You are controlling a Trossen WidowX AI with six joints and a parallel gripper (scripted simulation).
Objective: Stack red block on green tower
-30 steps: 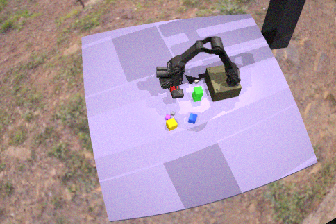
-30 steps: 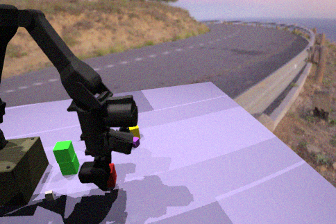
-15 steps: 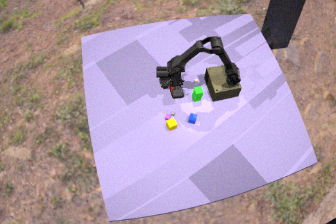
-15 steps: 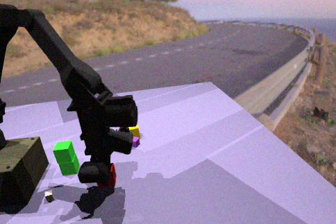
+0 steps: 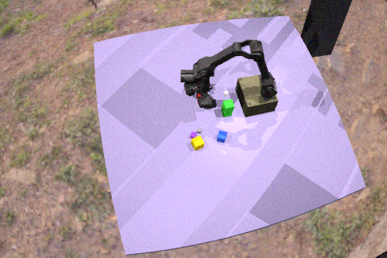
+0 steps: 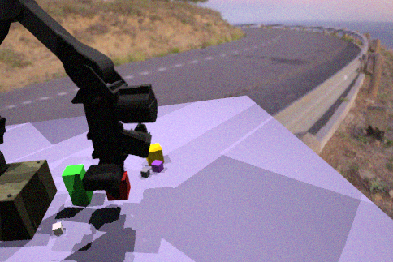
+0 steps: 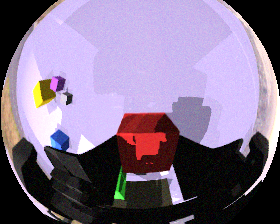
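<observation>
Now: gripper tip 140 mm past the small white cube, 40 mm to the left of it and 50 mm above it. From my gripper tip the other things lie so: small purple cube 80 mm ahead, 160 mm to the left, 50 mm below; red block 10 mm above; tiny grey cube 50 mm ahead, 140 mm to the left, 50 mm below.
</observation>
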